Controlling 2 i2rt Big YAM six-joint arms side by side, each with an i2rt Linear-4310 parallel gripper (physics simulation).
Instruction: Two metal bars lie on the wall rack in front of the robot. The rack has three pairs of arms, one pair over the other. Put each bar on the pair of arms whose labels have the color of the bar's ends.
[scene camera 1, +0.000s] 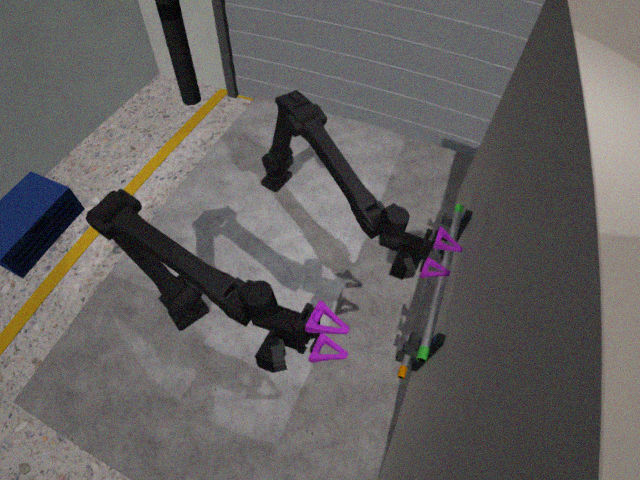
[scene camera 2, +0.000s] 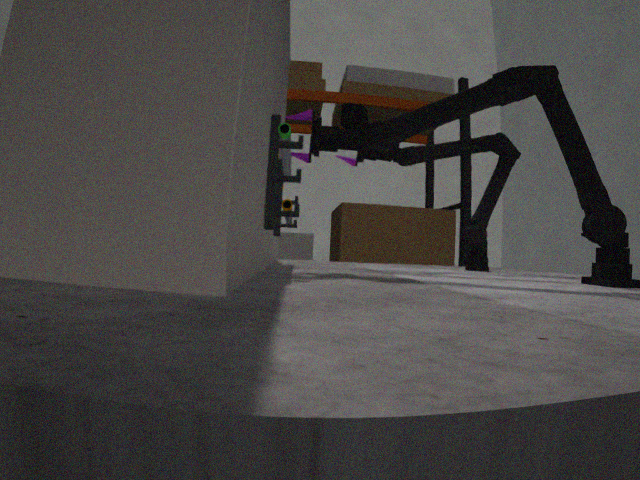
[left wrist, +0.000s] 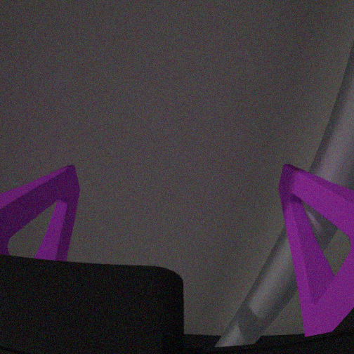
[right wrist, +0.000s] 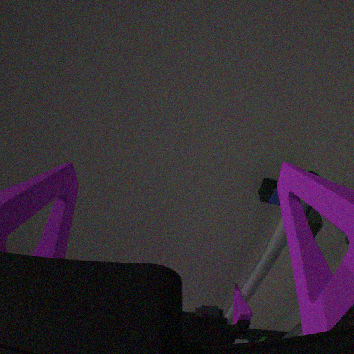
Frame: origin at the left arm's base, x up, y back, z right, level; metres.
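Seen in the pictures: left gripper, between the fingertips: (scene camera 1: 455, 262); right gripper, between the fingertips: (scene camera 1: 347, 343); left arm's base, origin of its link: (scene camera 1: 276, 179) (scene camera 2: 611, 285); right arm's base, origin of its link: (scene camera 1: 189, 312) (scene camera 2: 476, 270).
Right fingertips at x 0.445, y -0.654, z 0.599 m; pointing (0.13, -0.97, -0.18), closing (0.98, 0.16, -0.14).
Pixels of each thing's top centre, then the offset from my right fingertips to it.
- green-ended bar, centre of its top: (scene camera 2: 286, 154) (scene camera 1: 445, 271) dx -0.142, dy -0.110, dz -0.369 m
- dark wall rack, centre of its top: (scene camera 2: 288, 116) (scene camera 1: 460, 210) dx -0.107, dy -0.069, dz -0.565 m
- orange-ended bar, centre of its top: (scene camera 2: 288, 211) (scene camera 1: 424, 298) dx -0.297, dy -0.098, dz -0.353 m
The green-ended bar (scene camera 1: 434, 315) (scene camera 2: 284, 129) (left wrist: 272, 277) lies on the top pair of arms of the dark wall rack (scene camera 2: 271, 186). A blue label (right wrist: 273, 196) shows by a rack arm in the right wrist view. The orange-ended bar (scene camera 1: 402, 372) (scene camera 2: 286, 205) lies on the lowest pair; most of it is hidden. My left gripper (scene camera 1: 454, 260) (scene camera 2: 289, 135) (left wrist: 178, 175) is open and empty close to the green-ended bar, which passes behind one finger in the left wrist view. My right gripper (scene camera 1: 347, 343) (right wrist: 177, 173) is open and empty, away from the rack.
The wall (scene camera 1: 506, 320) (scene camera 2: 258, 196) stands directly behind the rack. A finger of my left gripper shows low in the right wrist view. A blue box (scene camera 1: 36, 222) lies behind the arms. A large brown box (scene camera 2: 395, 235) and a shelf with an orange beam (scene camera 2: 356, 98) stand in the background.
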